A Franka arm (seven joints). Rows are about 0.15 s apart.
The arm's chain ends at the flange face. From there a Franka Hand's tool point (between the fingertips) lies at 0.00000 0.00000 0.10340 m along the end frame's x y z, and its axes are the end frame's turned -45 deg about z.
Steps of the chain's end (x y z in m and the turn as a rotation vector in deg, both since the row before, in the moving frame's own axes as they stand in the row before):
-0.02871, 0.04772, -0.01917, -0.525, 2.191, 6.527
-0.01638, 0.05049, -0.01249, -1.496, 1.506, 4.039
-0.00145, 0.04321, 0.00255, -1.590, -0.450, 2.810
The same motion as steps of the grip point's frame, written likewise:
-0.05212, 0.01702, -0.01925, -1.921, 1.178, 6.527
-0.04741, 0.02795, -0.01256, -2.123, 0.007, 4.039
-0.03422, 0.03092, 0.00251, -0.806, -1.442, 2.810

